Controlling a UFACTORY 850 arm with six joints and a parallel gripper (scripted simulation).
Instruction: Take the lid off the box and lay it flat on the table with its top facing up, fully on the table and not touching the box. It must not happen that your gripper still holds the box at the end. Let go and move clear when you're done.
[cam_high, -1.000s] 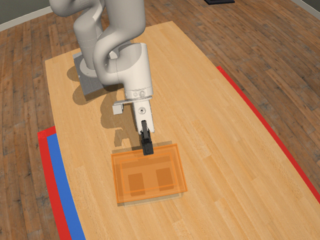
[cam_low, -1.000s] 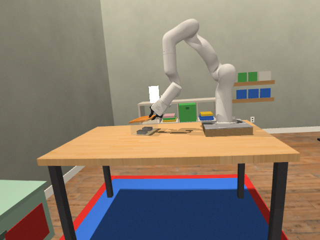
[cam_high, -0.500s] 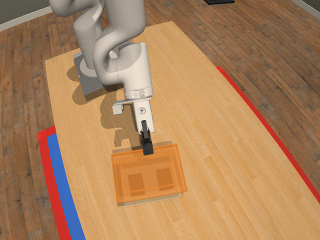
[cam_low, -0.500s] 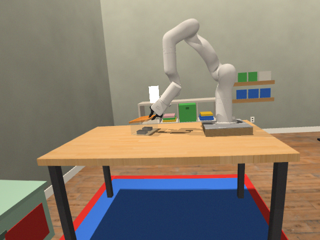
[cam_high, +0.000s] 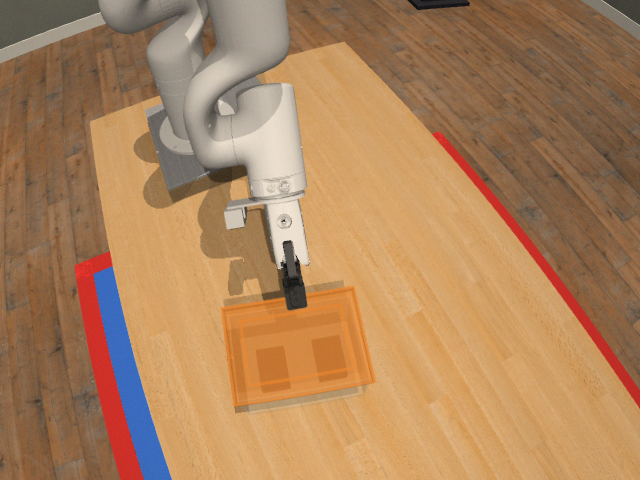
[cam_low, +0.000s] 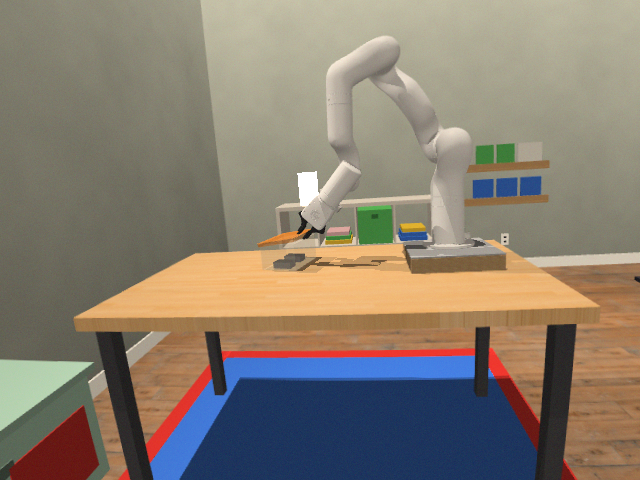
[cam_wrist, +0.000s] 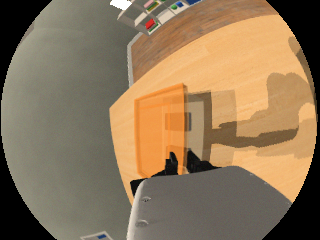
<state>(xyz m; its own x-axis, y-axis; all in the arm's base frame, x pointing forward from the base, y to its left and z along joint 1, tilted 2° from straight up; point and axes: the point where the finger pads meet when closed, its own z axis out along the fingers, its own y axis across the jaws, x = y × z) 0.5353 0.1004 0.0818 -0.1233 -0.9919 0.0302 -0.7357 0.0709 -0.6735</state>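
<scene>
My gripper is now 80 mm short of the orange lid, 20 mm to the left of it and 20 mm above it. From my hand the other things lie so: clear box (80 mm ahead, 20 mm to the right, 80 mm below).
</scene>
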